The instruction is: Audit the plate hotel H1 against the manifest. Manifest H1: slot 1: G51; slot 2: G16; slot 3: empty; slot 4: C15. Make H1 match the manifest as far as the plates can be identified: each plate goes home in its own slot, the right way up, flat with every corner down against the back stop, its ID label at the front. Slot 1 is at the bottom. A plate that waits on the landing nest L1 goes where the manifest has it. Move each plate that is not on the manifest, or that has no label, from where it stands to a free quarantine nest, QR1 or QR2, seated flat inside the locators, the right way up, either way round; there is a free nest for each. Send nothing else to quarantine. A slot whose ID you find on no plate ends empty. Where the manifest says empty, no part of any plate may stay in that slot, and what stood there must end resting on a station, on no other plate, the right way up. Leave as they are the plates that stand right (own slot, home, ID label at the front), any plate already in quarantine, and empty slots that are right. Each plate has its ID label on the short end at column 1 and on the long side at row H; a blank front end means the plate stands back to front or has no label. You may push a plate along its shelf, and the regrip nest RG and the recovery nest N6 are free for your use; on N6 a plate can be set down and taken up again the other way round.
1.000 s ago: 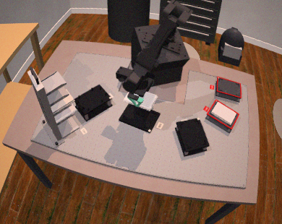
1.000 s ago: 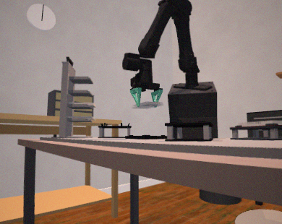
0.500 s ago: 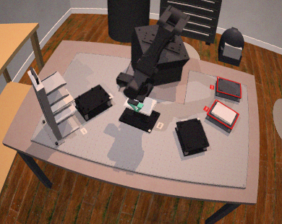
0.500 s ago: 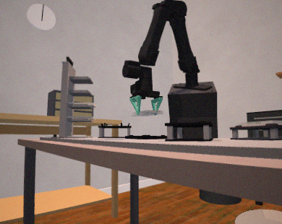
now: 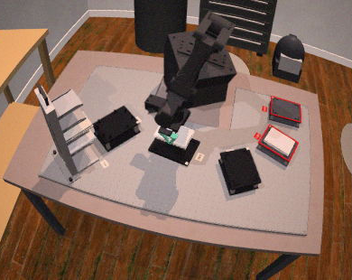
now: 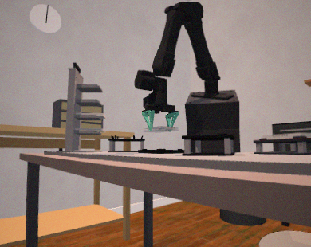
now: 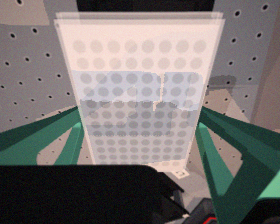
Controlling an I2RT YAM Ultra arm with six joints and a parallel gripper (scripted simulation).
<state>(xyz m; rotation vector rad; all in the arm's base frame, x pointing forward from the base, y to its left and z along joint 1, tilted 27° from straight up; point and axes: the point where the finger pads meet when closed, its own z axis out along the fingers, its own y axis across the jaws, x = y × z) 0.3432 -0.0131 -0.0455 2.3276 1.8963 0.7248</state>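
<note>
Right now the recovery nest N6 is 10 mm behind my hand and 90 mm below it. From my hand the other things lie so: RG label 90 mm behind, 190 mm to the right, 90 mm below; then black regrip nest 250 mm to the right, 40 mm below; then N6 tag 10 mm ahead, 100 mm to the left, 90 mm below.
</note>
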